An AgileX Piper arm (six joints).
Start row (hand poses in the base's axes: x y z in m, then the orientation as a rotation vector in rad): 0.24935 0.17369 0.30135 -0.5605 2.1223 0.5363
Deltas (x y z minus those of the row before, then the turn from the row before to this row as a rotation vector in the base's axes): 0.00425 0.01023 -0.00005 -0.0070 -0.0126 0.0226; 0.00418 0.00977 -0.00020 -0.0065 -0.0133 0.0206; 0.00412 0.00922 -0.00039 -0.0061 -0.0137 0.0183; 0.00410 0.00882 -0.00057 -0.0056 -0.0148 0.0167; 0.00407 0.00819 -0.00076 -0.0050 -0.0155 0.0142; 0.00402 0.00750 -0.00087 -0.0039 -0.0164 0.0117; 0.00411 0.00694 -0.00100 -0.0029 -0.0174 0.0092; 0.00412 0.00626 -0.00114 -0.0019 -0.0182 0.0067; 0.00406 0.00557 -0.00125 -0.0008 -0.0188 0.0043; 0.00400 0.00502 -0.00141 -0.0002 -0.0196 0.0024; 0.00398 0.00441 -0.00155 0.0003 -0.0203 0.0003; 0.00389 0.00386 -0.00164 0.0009 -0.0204 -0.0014; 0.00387 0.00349 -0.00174 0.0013 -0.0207 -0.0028; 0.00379 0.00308 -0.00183 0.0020 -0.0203 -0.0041; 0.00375 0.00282 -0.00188 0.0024 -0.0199 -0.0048; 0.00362 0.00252 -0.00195 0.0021 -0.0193 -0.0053
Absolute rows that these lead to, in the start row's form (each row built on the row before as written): 0.25360 0.18392 0.30130 -0.5910 2.1089 0.5368; 0.25778 0.19369 0.30110 -0.6190 2.0948 0.5364; 0.26190 0.20291 0.30071 -0.6442 2.0804 0.5348; 0.26600 0.21173 0.30014 -0.6674 2.0650 0.5323; 0.27007 0.21992 0.29938 -0.6876 2.0491 0.5287; 0.27409 0.22742 0.29851 -0.7044 2.0324 0.5243; 0.27820 0.23436 0.29751 -0.7180 2.0150 0.5190; 0.28232 0.24062 0.29637 -0.7284 1.9971 0.5128; 0.28638 0.24619 0.29512 -0.7356 1.9788 0.5060; 0.29038 0.25121 0.29371 -0.7405 1.9600 0.4983; 0.29436 0.25562 0.29216 -0.7430 1.9410 0.4895; 0.29825 0.25948 0.29052 -0.7433 1.9221 0.4802; 0.30212 0.26297 0.28878 -0.7420 1.9032 0.4703; 0.30591 0.26605 0.28695 -0.7388 1.8848 0.4604; 0.30966 0.26887 0.28507 -0.7346 1.8668 0.4507; 0.31328 0.27139 0.28312 -0.7301 1.8496 0.4407
